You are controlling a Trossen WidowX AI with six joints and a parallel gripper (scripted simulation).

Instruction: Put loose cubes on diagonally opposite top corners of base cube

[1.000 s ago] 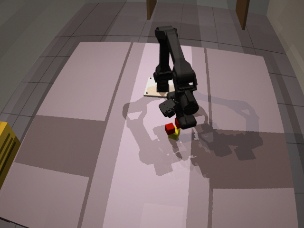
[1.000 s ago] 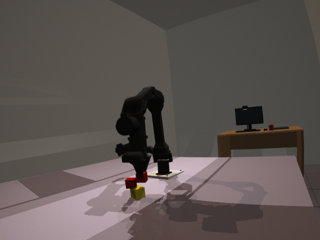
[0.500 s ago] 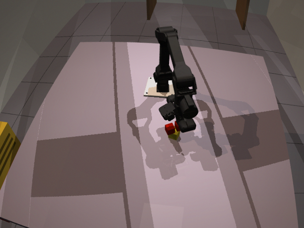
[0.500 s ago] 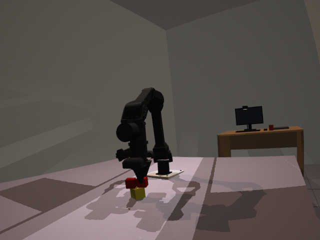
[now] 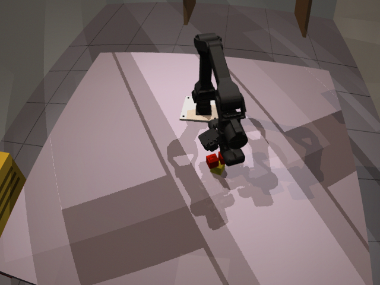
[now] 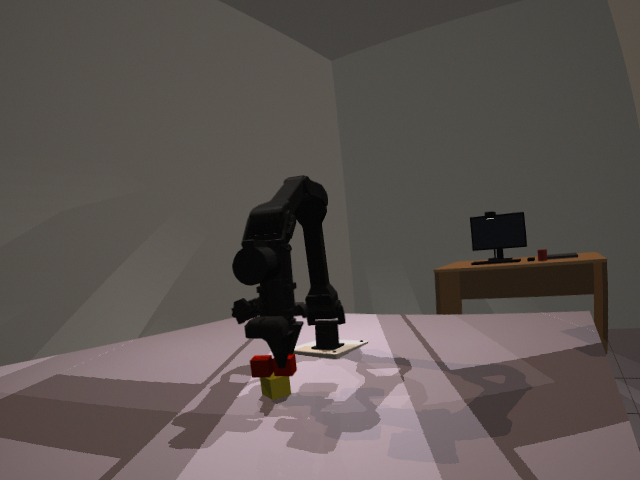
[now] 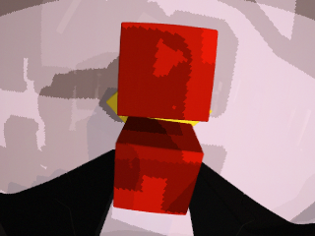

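The yellow base cube lies 1 cm ahead of my gripper tip, 2 cm to the right of it and 4 cm below it.
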